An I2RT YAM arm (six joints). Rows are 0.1 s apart.
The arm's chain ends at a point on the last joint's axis. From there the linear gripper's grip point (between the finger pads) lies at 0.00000 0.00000 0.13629 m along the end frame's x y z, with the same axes.
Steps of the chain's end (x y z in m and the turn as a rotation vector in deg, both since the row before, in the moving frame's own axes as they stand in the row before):
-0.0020, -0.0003, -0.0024, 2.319, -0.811, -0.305
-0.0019, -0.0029, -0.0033, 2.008, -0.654, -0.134
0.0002, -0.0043, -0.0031, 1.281, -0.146, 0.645
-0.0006, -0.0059, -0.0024, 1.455, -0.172, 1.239
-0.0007, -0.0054, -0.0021, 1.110, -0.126, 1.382
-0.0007, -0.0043, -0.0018, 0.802, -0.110, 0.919
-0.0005, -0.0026, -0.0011, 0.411, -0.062, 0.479
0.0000, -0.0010, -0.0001, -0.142, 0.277, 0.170
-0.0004, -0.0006, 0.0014, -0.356, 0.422, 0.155
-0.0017, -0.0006, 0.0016, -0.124, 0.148, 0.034
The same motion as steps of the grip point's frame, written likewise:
-0.0039, -0.0058, -0.0025, 2.319, -0.811, -0.305
-0.0035, -0.0077, -0.0034, 2.008, -0.654, -0.134
-0.0001, -0.0073, -0.0031, 1.281, -0.146, 0.645
-0.0010, -0.0094, -0.0024, 1.455, -0.172, 1.239
-0.0010, -0.0080, -0.0021, 1.110, -0.126, 1.382
-0.0009, -0.0062, -0.0018, 0.802, -0.110, 0.919
-0.0006, -0.0036, -0.0011, 0.411, -0.062, 0.479
0.0007, -0.0007, -0.0001, -0.142, 0.277, 0.170
0.0006, 0.0002, 0.0014, -0.356, 0.422, 0.155
-0.0013, -0.0003, 0.0016, -0.124, 0.148, 0.034

